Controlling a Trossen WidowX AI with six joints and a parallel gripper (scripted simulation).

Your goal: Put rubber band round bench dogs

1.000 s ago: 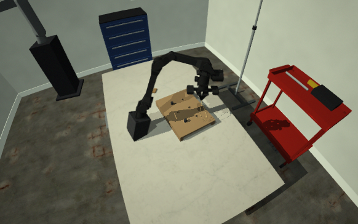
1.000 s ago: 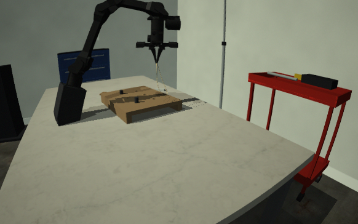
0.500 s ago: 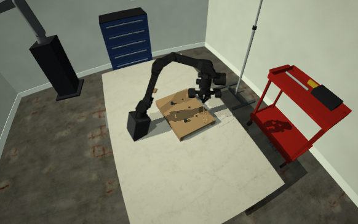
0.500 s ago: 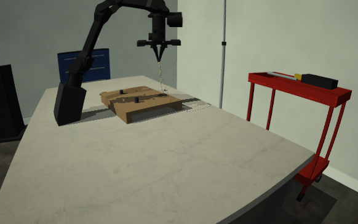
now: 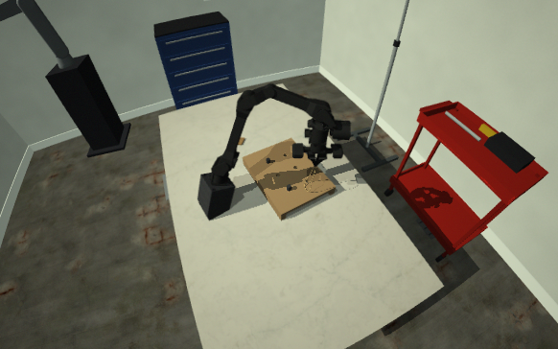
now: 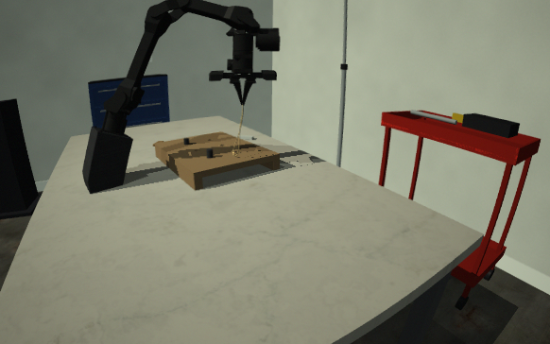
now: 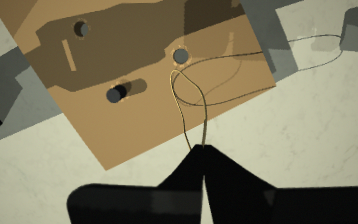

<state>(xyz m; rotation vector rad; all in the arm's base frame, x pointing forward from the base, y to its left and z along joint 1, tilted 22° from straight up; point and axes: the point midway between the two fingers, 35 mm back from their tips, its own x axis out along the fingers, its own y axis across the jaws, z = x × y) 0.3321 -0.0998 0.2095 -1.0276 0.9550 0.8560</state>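
Right now the wooden board is 80 mm behind my hand, 130 mm to the left of it and 210 mm below it. The rest, counted from my hand: rubber band: 120 mm ahead, 390 mm to the left, 230 mm below.
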